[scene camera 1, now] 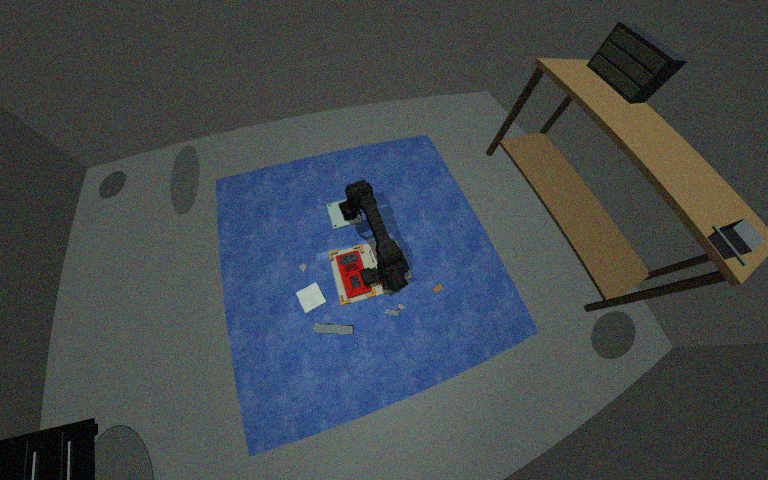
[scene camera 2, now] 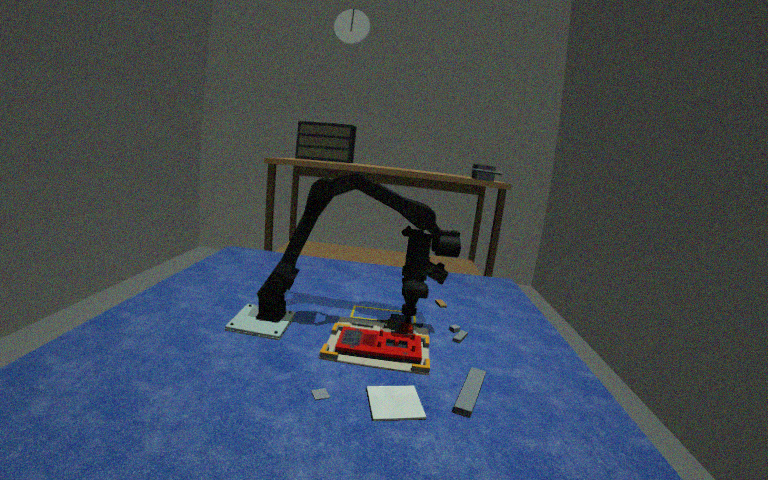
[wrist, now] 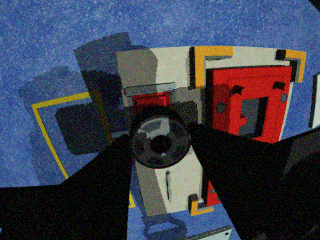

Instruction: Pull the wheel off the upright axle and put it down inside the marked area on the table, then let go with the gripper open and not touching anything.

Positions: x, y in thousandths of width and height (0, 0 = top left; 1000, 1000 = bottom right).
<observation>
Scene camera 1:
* red fixture: 455, 551
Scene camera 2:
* gripper: 533, 645
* red fixture: 486, 718
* grey bar: 609, 832
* white square plate: 505, 841
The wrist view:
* gripper: 495, 560
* dark round wheel: 489, 506, held by the gripper
</observation>
